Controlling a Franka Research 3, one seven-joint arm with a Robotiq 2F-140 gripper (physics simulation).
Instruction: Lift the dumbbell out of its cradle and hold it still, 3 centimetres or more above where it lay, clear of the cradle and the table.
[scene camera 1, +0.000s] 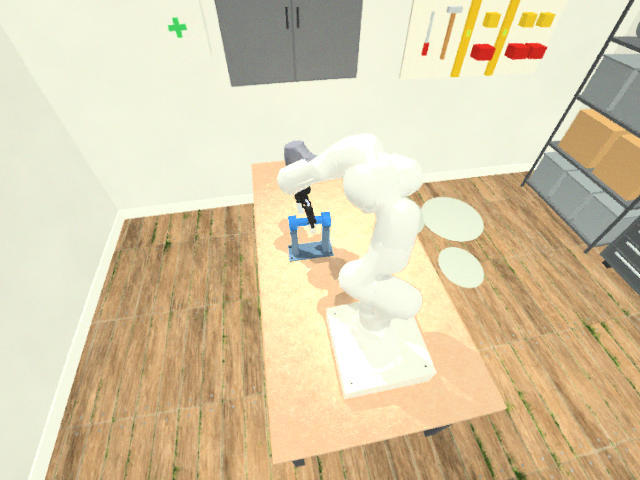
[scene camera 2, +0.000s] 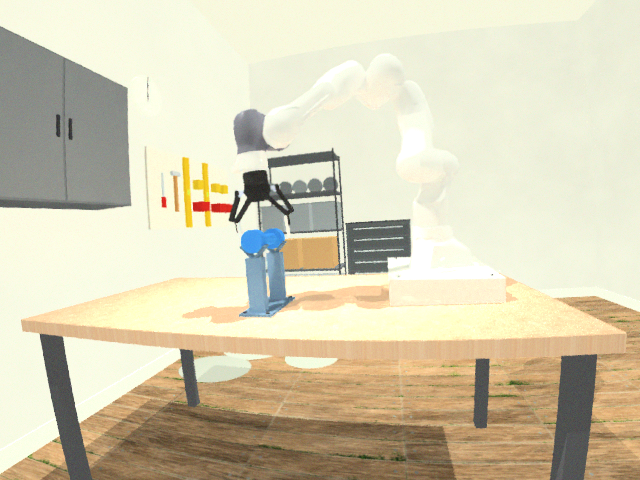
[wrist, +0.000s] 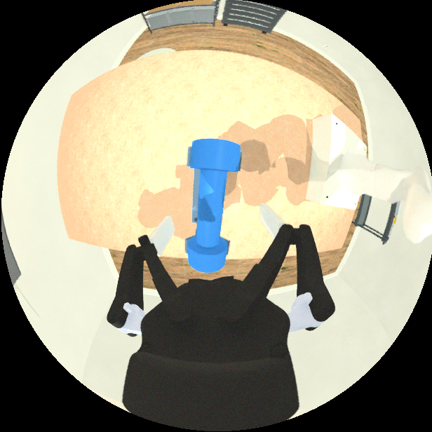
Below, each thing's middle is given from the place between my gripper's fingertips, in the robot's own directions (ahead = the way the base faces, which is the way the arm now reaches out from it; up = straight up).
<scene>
Now: hand 1 cm to the left of the blue dumbbell (scene camera 2: 252, 240) and 1 cm short of it. The rest, counted from my hand: cradle (scene camera 2: 261, 305) 11 cm below, 1 cm to the right, 1 cm ahead.
</scene>
